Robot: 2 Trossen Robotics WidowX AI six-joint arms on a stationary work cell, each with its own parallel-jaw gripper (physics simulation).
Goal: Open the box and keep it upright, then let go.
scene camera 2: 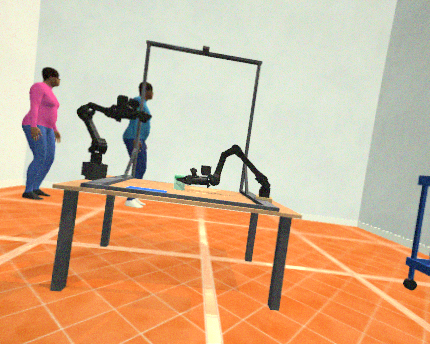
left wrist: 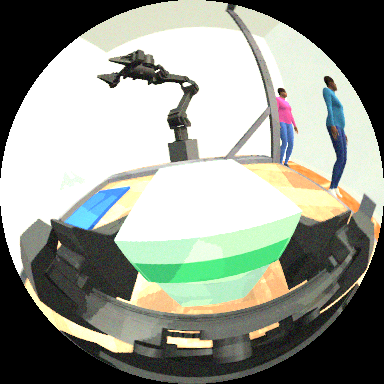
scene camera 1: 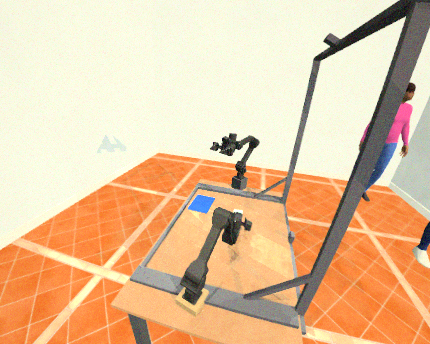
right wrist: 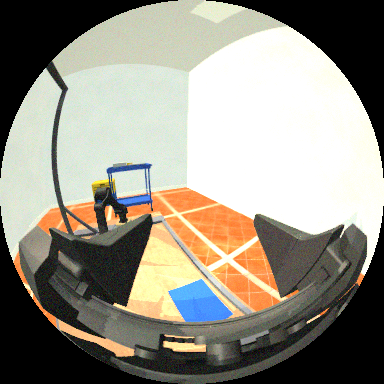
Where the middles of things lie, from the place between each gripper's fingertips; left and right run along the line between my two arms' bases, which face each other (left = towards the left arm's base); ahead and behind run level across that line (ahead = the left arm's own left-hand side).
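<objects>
My right gripper is 5 cm short of the flat blue square (right wrist: 195, 301), 6 cm to the right of it and 41 cm above it. The pale green box (left wrist: 228, 288), counted from my right hand, is 21 cm to the left, 24 cm behind and 37 cm below.
The pale green box is 2 cm to the left of my left hand and 1 cm below it, and going by its middle, the box is nearer to my left hand than to my right gripper. The flat blue square is 12 cm to the right of my left hand, 30 cm ahead of it and 6 cm below it.
</objects>
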